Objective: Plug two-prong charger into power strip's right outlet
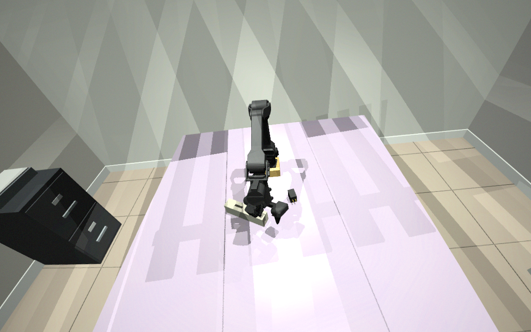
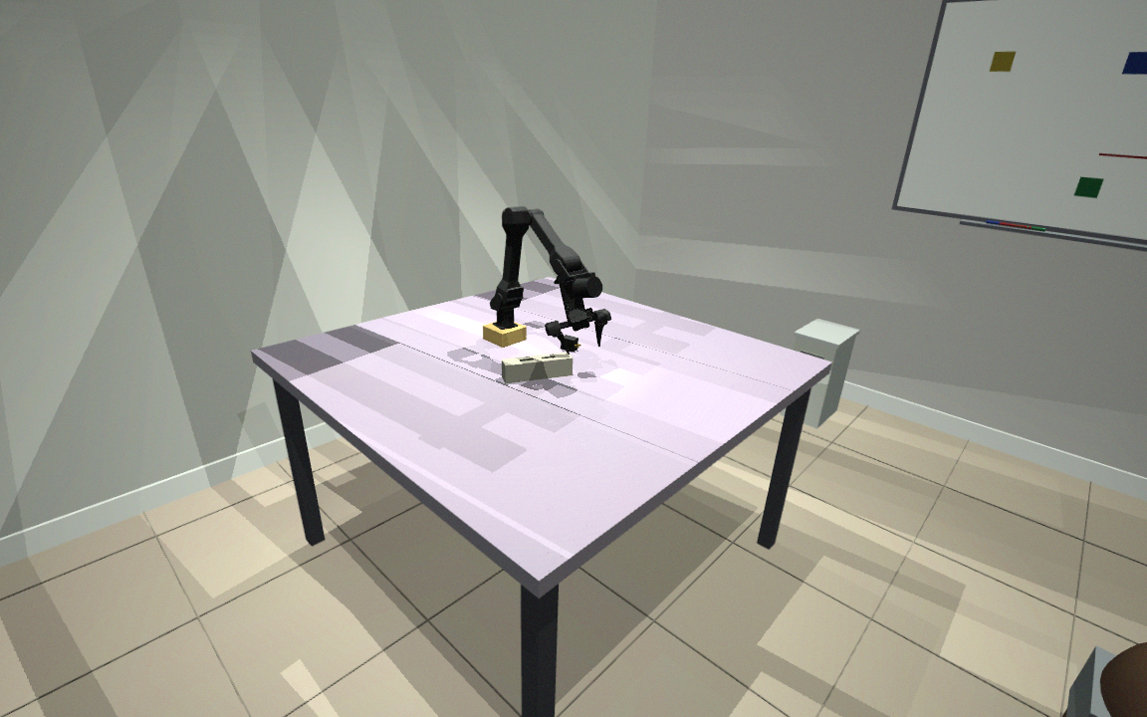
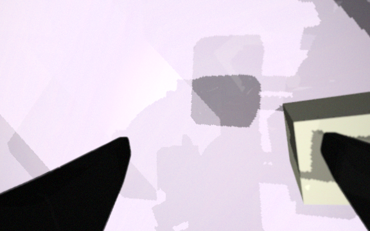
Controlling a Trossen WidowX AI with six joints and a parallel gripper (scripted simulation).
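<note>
Right now my gripper tip is 160 mm past the two-prong charger, 80 mm to the right of it and 60 mm above it.
</note>
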